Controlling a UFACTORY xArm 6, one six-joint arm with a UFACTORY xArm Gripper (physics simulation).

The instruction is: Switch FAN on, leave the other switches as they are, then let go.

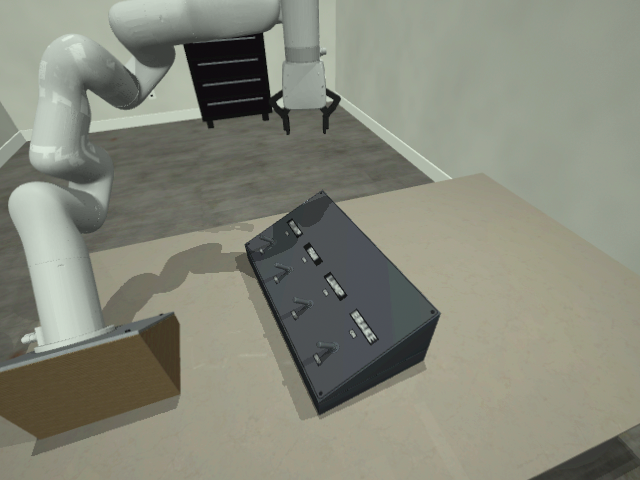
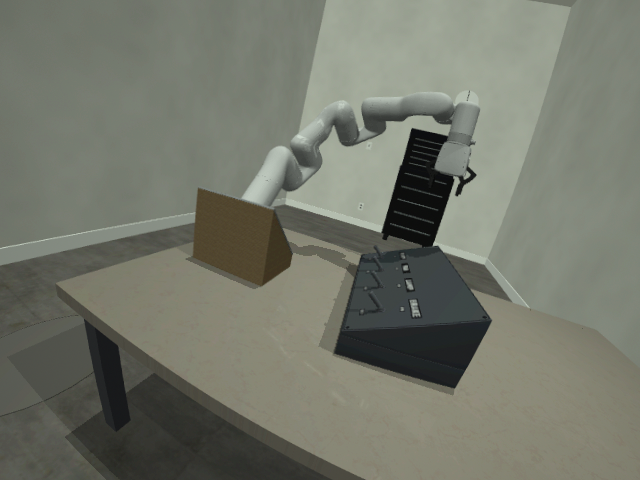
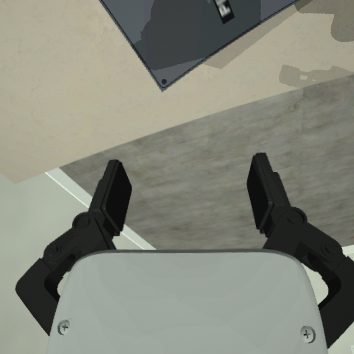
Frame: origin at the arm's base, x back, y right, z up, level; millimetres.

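Where they show: gripper, between the fingertips: [image 1: 306, 132] [image 2: 443, 192] [image 3: 186, 170]; arm's base, origin of its link: [image 1: 77, 340] [image 2: 243, 221].
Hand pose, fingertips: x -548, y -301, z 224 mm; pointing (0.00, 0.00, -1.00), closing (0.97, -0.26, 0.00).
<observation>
Things, the pixels of their centre, and the offset from my fingertips. "spot": a spot on its surface instead. Level surfaces: height alone.
- dark sloped switch box, middle of its body: [image 1: 325, 284] [image 2: 402, 294] dx +32, dy +250, dz -292 mm
- BRAKE label, middle of its body: [image 1: 363, 326] [image 2: 414, 307] dx +7, dy +428, dz -235 mm
- LAMP, a spot on its surface: [image 1: 335, 286] [image 2: 409, 284] spot: dx +26, dy +312, dz -235 mm
- table, height of its surface: dz -353 mm
The dark sloped switch box [image 1: 379, 276] [image 2: 442, 289] [image 3: 187, 37] stands on the table, with a row of several lever switches beside labels. The label [image 1: 312, 253] [image 2: 405, 268] second from the far end seems to read FAN, but the print is blurred. Its lever [image 1: 283, 268] [image 2: 377, 264] leans much like the others; its exact setting is hard to tell. The BRAKE label [image 1: 363, 326] [image 2: 415, 308] is at the near end, with LAMP [image 1: 335, 286] [image 2: 409, 284] next to it. My gripper [image 1: 306, 132] [image 2: 445, 190] [image 3: 186, 170] is open and empty, high above and beyond the box's far end.
A wooden wedge-shaped block [image 1: 98, 382] [image 2: 232, 240] stands on the table [image 1: 232, 428] [image 2: 248, 372] [image 3: 60, 90] by the arm's base. A black drawer cabinet [image 1: 232, 93] [image 2: 418, 201] stands on the floor behind. The table's far edge lies near the box's far corner.
</observation>
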